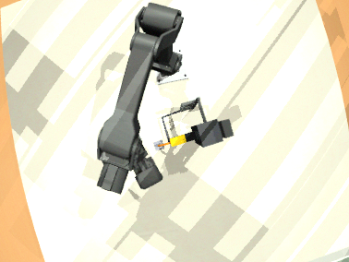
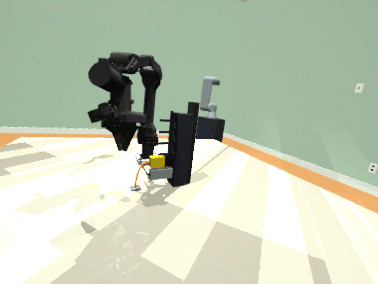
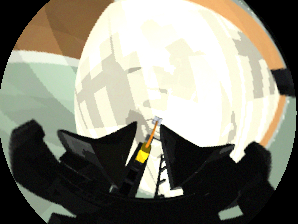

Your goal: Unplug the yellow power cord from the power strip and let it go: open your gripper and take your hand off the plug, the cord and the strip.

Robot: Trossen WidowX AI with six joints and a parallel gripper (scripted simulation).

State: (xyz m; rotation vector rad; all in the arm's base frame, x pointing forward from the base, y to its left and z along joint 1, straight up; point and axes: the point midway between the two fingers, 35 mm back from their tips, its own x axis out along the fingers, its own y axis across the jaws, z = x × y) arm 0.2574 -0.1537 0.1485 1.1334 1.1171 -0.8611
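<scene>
Now: the yellow plug 2 cm behind my gripper tip, 13 cm to the left of it and 4 cm below it.
</scene>
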